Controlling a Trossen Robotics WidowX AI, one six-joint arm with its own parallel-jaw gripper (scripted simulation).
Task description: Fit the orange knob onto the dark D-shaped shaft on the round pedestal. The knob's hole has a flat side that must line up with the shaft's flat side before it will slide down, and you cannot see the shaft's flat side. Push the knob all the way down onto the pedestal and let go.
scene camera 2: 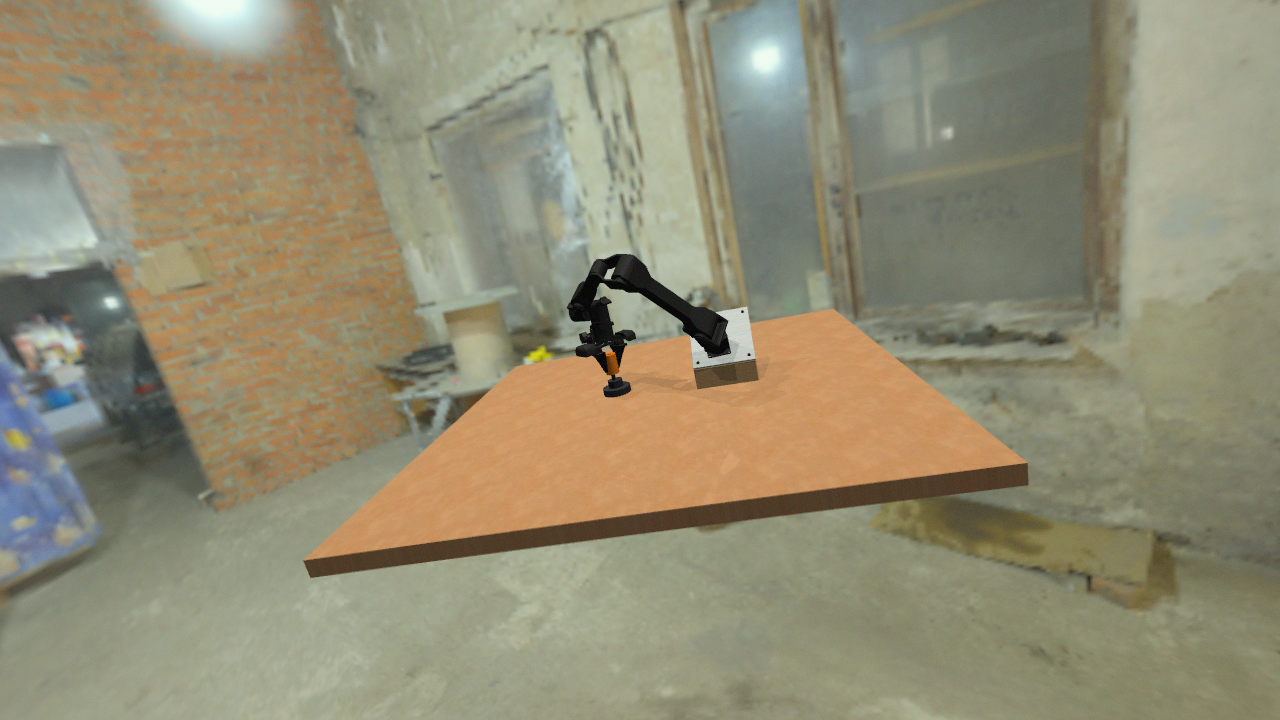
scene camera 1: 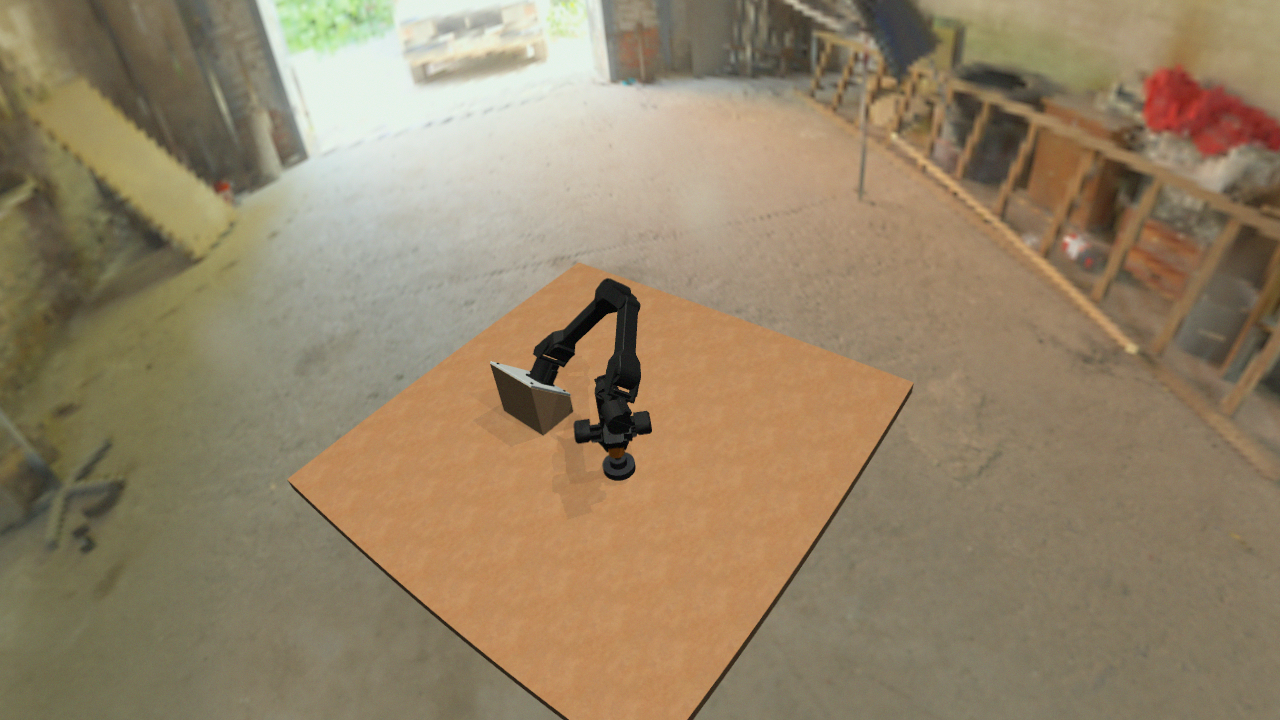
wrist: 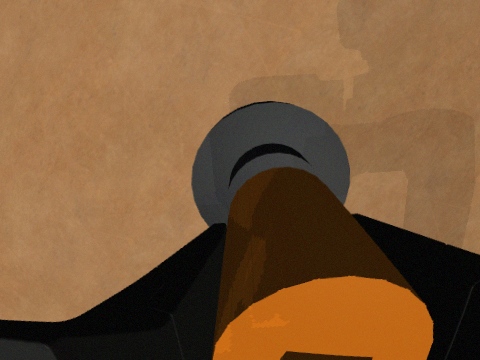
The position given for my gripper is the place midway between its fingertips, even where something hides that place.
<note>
My gripper (scene camera 1: 616, 450) holds an orange knob (wrist: 298, 270). Also in view: a pedestal (scene camera 1: 617, 469).
My gripper shows as well in scene camera 2 (scene camera 2: 612, 370) and in the wrist view (wrist: 286, 231). The pedestal also shows in the wrist view (wrist: 259, 136).
</note>
